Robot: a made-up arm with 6 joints.
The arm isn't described. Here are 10 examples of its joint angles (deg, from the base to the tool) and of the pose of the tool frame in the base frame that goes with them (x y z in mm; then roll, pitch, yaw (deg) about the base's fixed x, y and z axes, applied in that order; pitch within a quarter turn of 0, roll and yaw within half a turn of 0).
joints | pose
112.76 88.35 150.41 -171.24 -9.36 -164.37 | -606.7 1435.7 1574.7 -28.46 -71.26 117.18
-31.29 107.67 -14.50 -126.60 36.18 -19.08 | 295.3 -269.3 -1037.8 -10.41 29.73 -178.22
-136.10 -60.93 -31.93 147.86 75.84 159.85 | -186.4 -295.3 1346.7 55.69 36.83 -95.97
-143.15 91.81 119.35 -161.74 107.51 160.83 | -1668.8 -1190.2 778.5 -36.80 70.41 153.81
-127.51 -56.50 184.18 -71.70 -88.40 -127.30 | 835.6 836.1 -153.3 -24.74 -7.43 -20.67
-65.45 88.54 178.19 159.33 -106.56 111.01 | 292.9 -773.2 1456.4 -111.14 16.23 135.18
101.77 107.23 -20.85 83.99 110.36 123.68 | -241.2 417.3 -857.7 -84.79 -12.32 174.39
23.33 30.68 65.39 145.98 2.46 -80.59 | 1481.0 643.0 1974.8 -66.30 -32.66 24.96
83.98 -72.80 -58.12 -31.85 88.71 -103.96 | 112.4 250.9 1145.9 -141.33 -55.81 -26.16
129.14 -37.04 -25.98 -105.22 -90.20 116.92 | -524.9 397.3 1459.5 -38.42 -14.89 -137.67
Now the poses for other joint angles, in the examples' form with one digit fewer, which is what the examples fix.
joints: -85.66 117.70 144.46 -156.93 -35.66 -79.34
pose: 189 -1995 646 -141.5 -57.6 -60.4
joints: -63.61 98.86 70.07 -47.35 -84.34 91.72
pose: 1023 -1795 -358 31.4 39.7 44.4
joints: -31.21 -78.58 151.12 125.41 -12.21 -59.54
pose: -1332 774 -535 128.3 55.6 166.5
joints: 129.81 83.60 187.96 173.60 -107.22 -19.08
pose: -335 428 1436 20.9 31.5 -43.0
